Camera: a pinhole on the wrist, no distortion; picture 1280 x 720 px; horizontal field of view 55.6 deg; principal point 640.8 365.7 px. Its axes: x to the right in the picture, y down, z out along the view. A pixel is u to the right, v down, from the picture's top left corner.
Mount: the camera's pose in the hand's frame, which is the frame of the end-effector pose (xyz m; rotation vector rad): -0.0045 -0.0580 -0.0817 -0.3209 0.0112 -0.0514
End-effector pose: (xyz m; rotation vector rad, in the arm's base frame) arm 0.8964 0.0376 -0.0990 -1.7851 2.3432 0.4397
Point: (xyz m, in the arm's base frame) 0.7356 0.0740 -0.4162
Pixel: 920 500
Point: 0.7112 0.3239 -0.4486
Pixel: 395 533
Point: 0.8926 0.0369 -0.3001
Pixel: 931 143
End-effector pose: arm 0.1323 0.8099 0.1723 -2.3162 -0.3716 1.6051
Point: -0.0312 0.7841 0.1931
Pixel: 209 305
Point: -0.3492 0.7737 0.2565
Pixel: 14 30
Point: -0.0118 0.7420 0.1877
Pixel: 162 548
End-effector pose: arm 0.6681 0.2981 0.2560 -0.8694 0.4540 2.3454
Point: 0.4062 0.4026 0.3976
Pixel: 955 494
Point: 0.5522 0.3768 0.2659
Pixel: 1232 460
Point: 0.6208 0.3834 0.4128
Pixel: 451 146
